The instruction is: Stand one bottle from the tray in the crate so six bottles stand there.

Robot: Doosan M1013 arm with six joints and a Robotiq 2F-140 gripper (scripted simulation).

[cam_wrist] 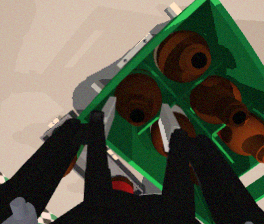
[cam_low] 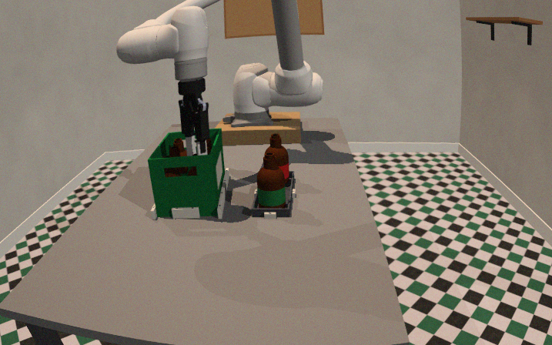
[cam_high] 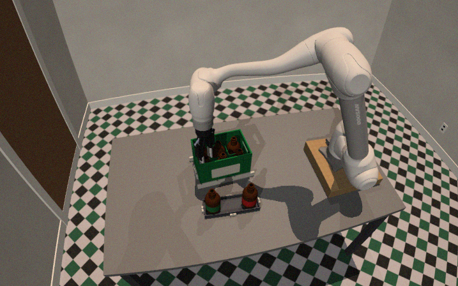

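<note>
The crate is 90 mm below my hand, 90 mm behind it and 40 mm to the right of it. Round my hand: dark tray (210 mm to the left, 160 mm below, 60 mm behind).
</note>
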